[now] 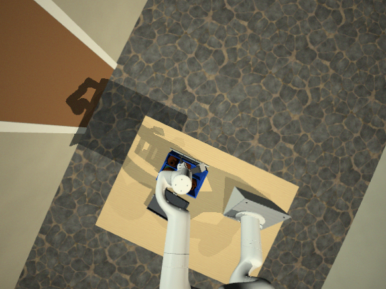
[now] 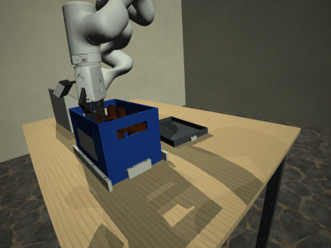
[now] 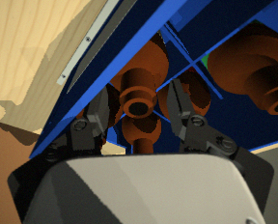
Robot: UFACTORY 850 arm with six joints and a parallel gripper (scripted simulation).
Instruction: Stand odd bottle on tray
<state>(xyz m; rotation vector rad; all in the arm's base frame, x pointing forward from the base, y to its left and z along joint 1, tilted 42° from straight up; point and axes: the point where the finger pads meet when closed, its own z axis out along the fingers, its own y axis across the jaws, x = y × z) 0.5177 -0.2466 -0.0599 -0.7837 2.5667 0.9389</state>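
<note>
My gripper is now 7 cm above the blue crate, 5 cm to the right of it and 1 cm short of it. Also, from my hand: brown bottle: 11 cm to the left, 7 cm below, 7 cm behind; dark tray: 33 cm to the left, 15 cm below, 4 cm ahead.
</note>
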